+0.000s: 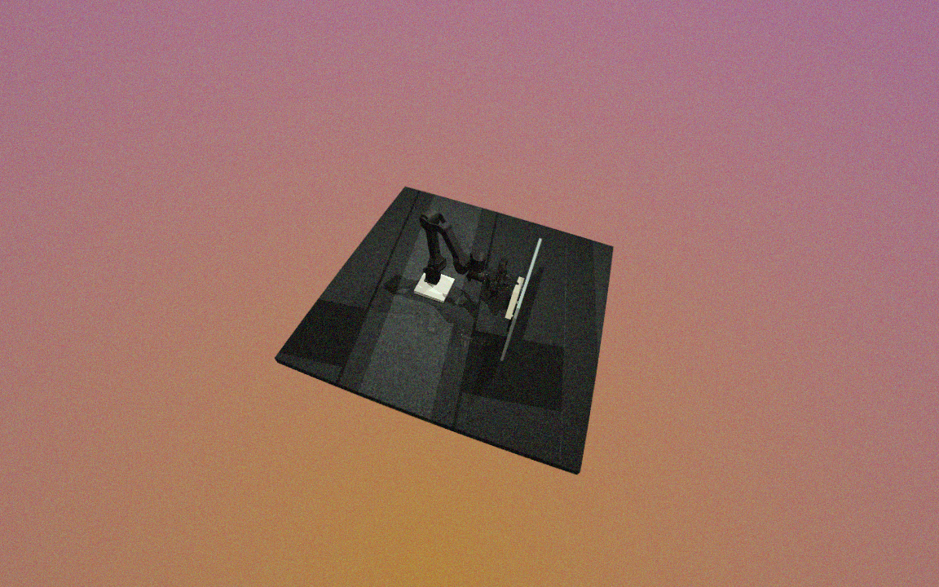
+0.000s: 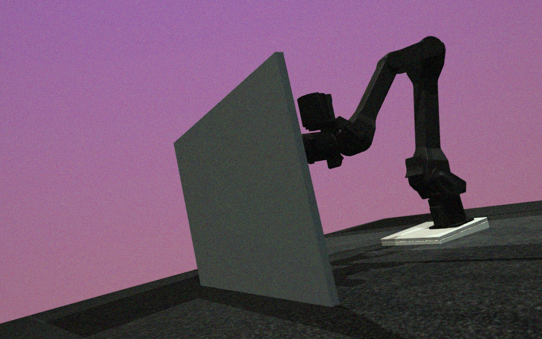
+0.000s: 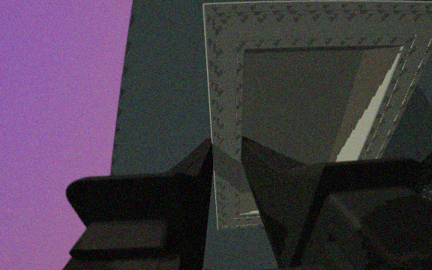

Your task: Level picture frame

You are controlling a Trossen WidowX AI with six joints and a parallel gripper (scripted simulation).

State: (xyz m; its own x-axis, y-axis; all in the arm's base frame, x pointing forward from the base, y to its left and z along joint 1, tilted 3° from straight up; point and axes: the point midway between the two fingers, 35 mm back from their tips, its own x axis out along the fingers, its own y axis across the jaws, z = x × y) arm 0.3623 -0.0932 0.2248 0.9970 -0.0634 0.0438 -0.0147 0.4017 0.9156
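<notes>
My gripper tip is 1 cm short of the picture frame, 2 cm to the left of it and 5 cm above it. Round my gripper tip: wall panel: 2 cm ahead, 7 cm below.
</notes>
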